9 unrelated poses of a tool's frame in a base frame.
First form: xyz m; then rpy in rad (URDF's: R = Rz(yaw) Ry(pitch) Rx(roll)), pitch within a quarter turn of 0, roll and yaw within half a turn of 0.
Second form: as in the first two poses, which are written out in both.
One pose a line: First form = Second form
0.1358 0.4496 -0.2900 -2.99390 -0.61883 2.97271 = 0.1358 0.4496 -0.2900 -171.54 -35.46 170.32
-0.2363 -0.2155 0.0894 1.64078 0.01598 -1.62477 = -0.2363 -0.2155 0.0894 94.01 0.92 -93.09
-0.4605 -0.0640 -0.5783 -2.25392 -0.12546 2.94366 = -0.4605 -0.0640 -0.5783 -129.14 -7.19 168.66
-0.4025 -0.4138 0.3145 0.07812 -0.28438 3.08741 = -0.4025 -0.4138 0.3145 4.48 -16.29 176.90
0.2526 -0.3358 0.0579 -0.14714 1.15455 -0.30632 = 0.2526 -0.3358 0.0579 -8.43 66.15 -17.55
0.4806 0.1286 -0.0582 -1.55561 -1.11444 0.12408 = 0.4806 0.1286 -0.0582 -89.13 -63.85 7.11
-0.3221 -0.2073 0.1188 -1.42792 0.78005 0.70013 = -0.3221 -0.2073 0.1188 -81.81 44.69 40.11
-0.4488 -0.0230 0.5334 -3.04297 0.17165 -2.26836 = -0.4488 -0.0230 0.5334 -174.35 9.83 -129.97
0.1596 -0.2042 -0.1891 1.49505 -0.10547 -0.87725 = 0.1596 -0.2042 -0.1891 85.66 -6.04 -50.26
